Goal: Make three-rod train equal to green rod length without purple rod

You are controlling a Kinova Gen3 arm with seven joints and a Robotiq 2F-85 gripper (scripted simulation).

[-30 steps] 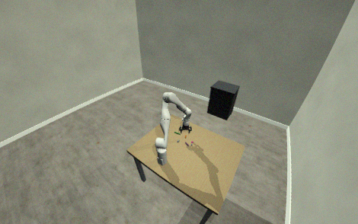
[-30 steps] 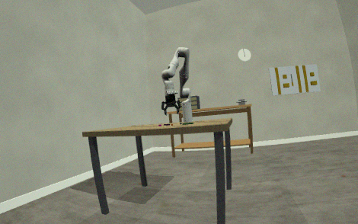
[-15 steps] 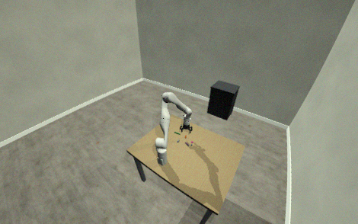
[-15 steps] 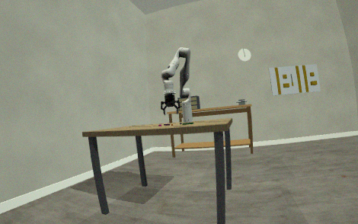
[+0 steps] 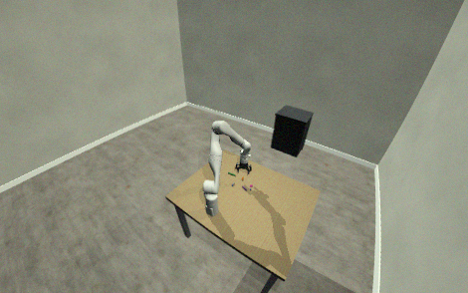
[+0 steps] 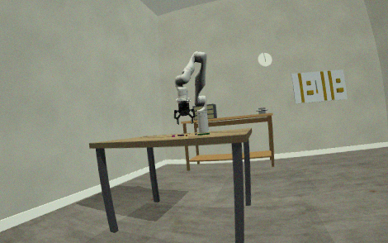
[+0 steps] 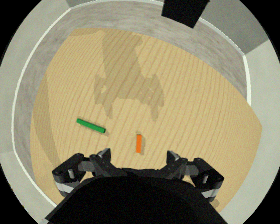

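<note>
Now: the orange rod 80 mm below my hand. Round my hand: green rod (120 mm to the left, 80 mm below); then grey rod (100 mm behind, 40 mm to the left, 80 mm below); then magenta rod (40 mm behind, 110 mm to the right, 80 mm below).
</note>
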